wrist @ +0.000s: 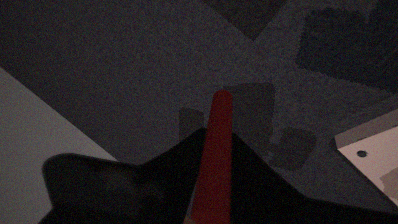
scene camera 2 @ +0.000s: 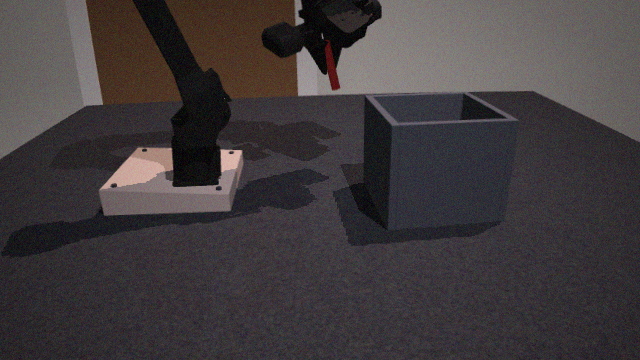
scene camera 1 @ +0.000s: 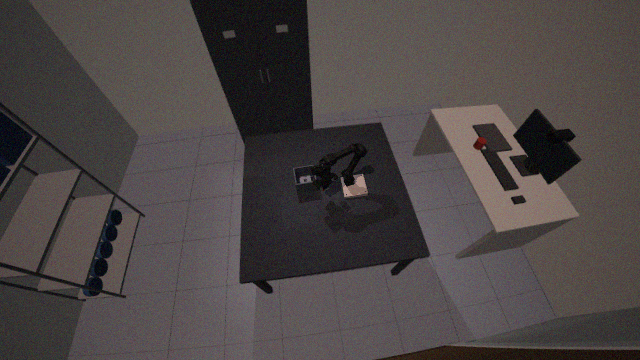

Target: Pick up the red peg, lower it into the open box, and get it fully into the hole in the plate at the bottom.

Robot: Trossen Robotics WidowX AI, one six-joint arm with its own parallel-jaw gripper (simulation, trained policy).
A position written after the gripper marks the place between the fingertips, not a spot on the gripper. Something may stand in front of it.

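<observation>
The gripper (scene camera 2: 328,71) is visible in the scene, and the wrist view takes in the gripper (wrist: 216,136) too.
</observation>
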